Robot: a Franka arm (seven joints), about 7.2 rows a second.
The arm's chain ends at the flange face. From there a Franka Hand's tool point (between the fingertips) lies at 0.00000 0.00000 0.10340 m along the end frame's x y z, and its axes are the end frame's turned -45 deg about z.
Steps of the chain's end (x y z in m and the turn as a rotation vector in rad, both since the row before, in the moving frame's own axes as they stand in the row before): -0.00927, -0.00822, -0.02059, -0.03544, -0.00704, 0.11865; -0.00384, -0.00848, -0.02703, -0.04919, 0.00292, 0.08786; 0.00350, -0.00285, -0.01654, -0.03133, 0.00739, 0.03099; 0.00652, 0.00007, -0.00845, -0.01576, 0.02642, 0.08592; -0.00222, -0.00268, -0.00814, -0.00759, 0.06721, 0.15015; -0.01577, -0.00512, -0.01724, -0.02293, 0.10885, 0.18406
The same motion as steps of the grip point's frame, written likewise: -0.00396, -0.01048, -0.02066, -0.02008, -0.03004, 0.11865; -0.00026, -0.00506, -0.02716, -0.03685, -0.03272, 0.08786; 0.00270, 0.00326, -0.01659, -0.02738, -0.01693, 0.03099; 0.00521, 0.00777, -0.00850, -0.02983, 0.00754, 0.08592; 0.00426, 0.00231, -0.00838, -0.05289, 0.04216, 0.15015; -0.00218, -0.00463, -0.01788, -0.09318, 0.06075, 0.18406
